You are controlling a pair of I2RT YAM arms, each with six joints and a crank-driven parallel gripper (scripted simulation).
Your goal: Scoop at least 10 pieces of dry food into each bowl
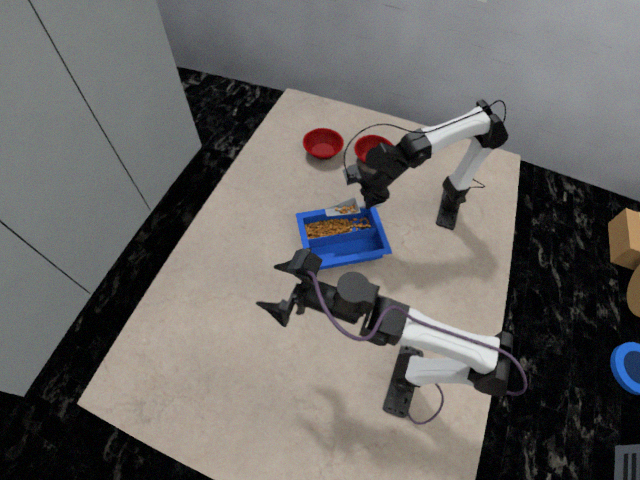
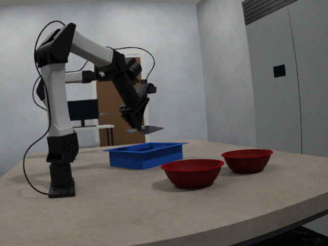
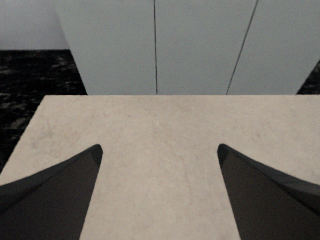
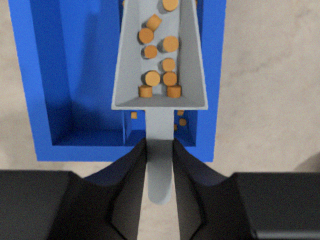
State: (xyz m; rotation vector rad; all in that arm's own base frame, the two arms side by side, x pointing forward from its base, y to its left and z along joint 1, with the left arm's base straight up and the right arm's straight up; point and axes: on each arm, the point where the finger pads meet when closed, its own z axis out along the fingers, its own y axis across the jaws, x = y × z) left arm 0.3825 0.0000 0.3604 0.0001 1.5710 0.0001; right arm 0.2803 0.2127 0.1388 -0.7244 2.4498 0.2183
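The grey scoop lies 4 cm ahead of my right hand, 2 cm to the left of it and 1 cm below it. Round my right hand: blue box 9 cm below, 8 cm to the left, 5 cm ahead.
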